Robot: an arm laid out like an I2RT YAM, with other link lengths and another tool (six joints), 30 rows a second.
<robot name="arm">
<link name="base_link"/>
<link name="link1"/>
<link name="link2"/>
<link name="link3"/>
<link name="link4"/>
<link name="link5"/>
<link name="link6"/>
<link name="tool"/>
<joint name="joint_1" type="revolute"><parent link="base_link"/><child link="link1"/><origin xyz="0 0 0.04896"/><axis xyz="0 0 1"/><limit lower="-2.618" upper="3.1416"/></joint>
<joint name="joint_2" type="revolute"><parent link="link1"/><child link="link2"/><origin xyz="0.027 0.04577 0.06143" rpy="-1.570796 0 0"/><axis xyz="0 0 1"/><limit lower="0" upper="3.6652"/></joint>
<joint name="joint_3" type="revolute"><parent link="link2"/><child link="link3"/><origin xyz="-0.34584 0 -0.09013" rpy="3.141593 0 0"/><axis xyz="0 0 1"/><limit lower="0" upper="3.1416"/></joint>
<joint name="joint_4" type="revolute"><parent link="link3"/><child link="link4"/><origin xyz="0.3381 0.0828 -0.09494"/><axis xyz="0 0 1"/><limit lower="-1.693" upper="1.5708"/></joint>
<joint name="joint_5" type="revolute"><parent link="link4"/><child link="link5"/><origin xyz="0.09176 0.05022 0.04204" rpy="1.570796 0 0"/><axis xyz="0 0 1"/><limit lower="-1.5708" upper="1.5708"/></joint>
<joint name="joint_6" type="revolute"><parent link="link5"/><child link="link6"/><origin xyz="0.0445 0 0.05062" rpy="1.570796 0 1.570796"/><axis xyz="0 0 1"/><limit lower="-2.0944" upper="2.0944"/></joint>
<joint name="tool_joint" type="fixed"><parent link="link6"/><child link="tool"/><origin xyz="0.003 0.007 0.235" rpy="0 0.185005 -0.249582"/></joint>
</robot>
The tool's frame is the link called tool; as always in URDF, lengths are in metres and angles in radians.
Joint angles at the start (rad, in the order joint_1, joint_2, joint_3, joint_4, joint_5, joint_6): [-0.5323, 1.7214, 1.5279, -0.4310, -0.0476, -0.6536]
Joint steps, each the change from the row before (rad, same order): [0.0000, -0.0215, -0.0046, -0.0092, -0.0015, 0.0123]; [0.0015, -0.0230, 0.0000, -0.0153, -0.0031, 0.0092]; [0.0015, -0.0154, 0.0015, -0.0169, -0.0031, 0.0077]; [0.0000, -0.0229, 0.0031, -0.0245, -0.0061, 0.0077]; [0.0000, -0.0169, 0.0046, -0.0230, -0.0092, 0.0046]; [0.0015, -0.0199, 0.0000, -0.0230, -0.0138, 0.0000]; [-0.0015, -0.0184, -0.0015, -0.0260, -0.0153, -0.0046]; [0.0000, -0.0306, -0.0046, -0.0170, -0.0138, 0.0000]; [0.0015, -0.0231, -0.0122, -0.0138, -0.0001, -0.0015]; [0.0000, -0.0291, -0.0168, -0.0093, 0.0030, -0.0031]
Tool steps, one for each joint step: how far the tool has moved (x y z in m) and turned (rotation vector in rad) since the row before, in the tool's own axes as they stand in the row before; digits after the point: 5 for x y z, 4 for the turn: [0.00430, -0.00316, -0.00961, 0.0037, 0.0051, 0.0128]; [0.00455, -0.00522, -0.01136, 0.0066, 0.0032, 0.0093]; [0.00142, -0.00300, -0.00827, 0.0020, -0.0028, 0.0073]; [0.00328, -0.00398, -0.01239, 0.0041, -0.0028, 0.0085]; [0.00119, -0.00365, -0.00997, 0.0051, -0.0071, 0.0057]; [-0.00160, -0.00434, -0.01099, 0.0093, -0.0122, 0.0011]; [-0.00288, -0.00130, -0.01018, 0.0053, -0.0160, -0.0020]; [0.00183, -0.00623, -0.01497, 0.0162, -0.0021, 0.0021]; [-0.00211, 0.00059, -0.00964, -0.0005, -0.0031, -0.0022]; [0.00006, 0.00117, -0.01121, 0.0003, 0.0042, -0.0034]
